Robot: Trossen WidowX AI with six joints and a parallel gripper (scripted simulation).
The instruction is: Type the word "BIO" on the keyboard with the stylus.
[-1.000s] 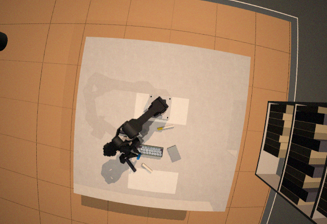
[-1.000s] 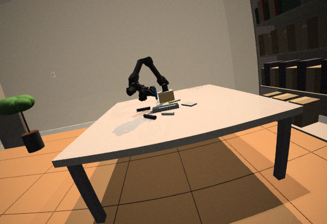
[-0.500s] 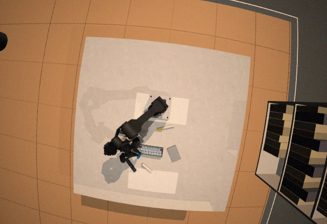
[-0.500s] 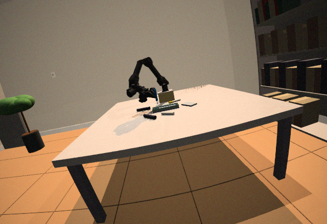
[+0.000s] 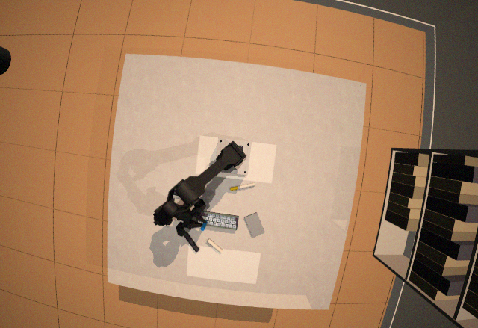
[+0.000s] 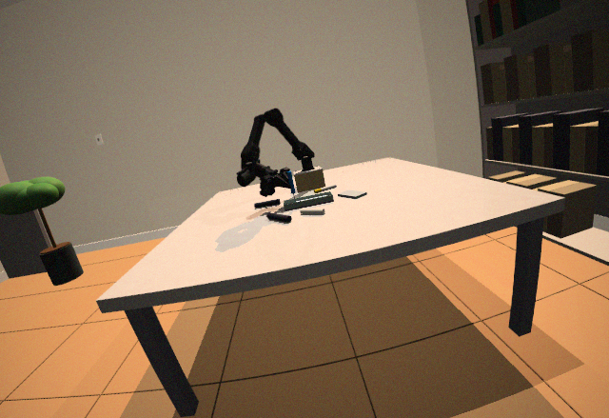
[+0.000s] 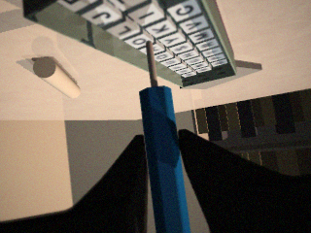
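My gripper tip is now 15 cm short of the pale cylinder, 8 cm above it and 4 cm to the right of it. The rest, counted from my gripper tip: blue stylus 1 cm below; then yellow-and-white pen 17 cm to the left, 16 cm behind, 8 cm below; then stylus tip 5 cm below.
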